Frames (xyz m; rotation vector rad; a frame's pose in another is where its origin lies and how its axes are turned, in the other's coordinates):
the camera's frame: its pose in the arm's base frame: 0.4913 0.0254 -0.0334 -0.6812 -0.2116 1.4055
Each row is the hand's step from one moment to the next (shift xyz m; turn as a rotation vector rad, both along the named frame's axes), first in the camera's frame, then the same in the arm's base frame.
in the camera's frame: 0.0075 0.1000 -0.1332 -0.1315 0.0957 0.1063
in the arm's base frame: -0.0125 -0.0331 -0.1629 -0.1592 -0.0906 0.0648
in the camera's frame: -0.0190 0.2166 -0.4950 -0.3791 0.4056 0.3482
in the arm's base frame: 0.0743 -0.1696 -0.5079 -0.5888 -0.2464 0.1484
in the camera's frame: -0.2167 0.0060 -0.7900 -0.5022 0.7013 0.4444
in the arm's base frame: 0.3676 -0.4521 -0.5758 -0.9079 -0.3296 0.0926
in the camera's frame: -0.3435 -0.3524 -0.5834 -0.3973 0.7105 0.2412
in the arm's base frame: 0.5354 -0.5128 -0.1816 -0.7904 -0.2932 -0.1004
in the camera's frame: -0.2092 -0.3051 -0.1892 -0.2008 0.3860 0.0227
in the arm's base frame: 0.3148 -0.2616 0.0713 -0.3702 -0.1788 -0.1444
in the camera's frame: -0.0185 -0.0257 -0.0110 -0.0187 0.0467 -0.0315
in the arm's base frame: 0.0238 -0.0213 0.0101 -0.0259 -0.0270 -0.0461
